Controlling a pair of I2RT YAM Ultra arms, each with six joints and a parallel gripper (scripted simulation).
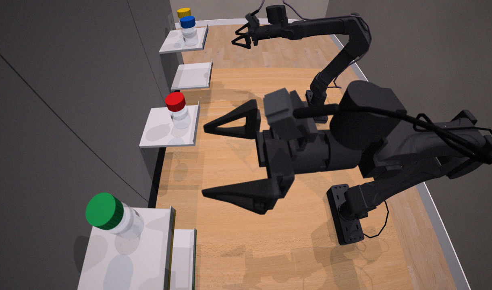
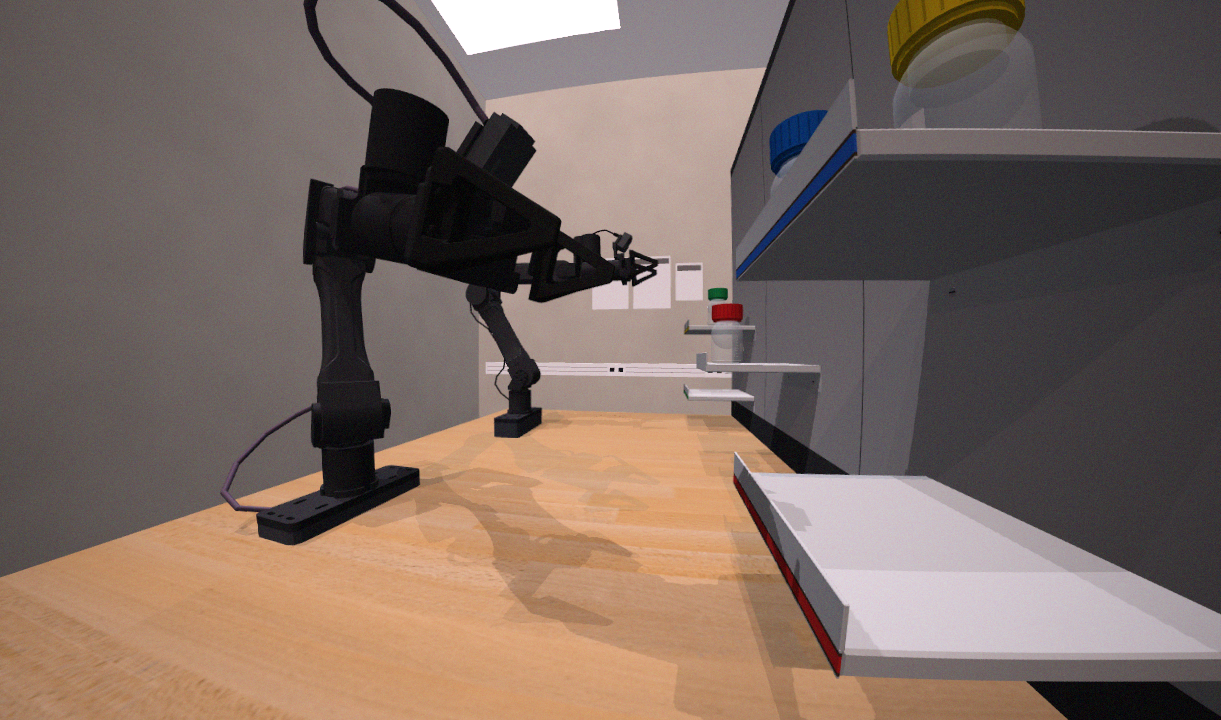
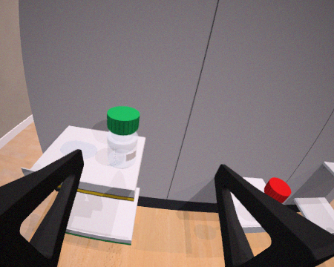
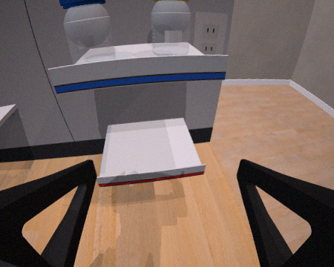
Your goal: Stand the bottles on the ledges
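Right now my right hand is 15 cm short of the red-capped bottle, 41 cm to the right of it and 3 cm above it. Round my right hand: yellow-capped bottle 21 cm ahead, 3 cm to the right, 6 cm above; grey wall 29 cm ahead, 43 cm to the left, 17 cm above; blue-capped bottle 17 cm ahead, 8 cm to the left, 6 cm above.
Right now my left hand is 170 mm short of the green-capped bottle, 60 mm to the right of it and 110 mm above it. The rest, counted from my left hand: grey wall: 300 mm ahead, 260 mm to the right; then blue-capped bottle: 170 mm ahead, 620 mm to the right, 110 mm below; then red-capped bottle: 150 mm ahead, 280 mm to the right, 200 mm below.
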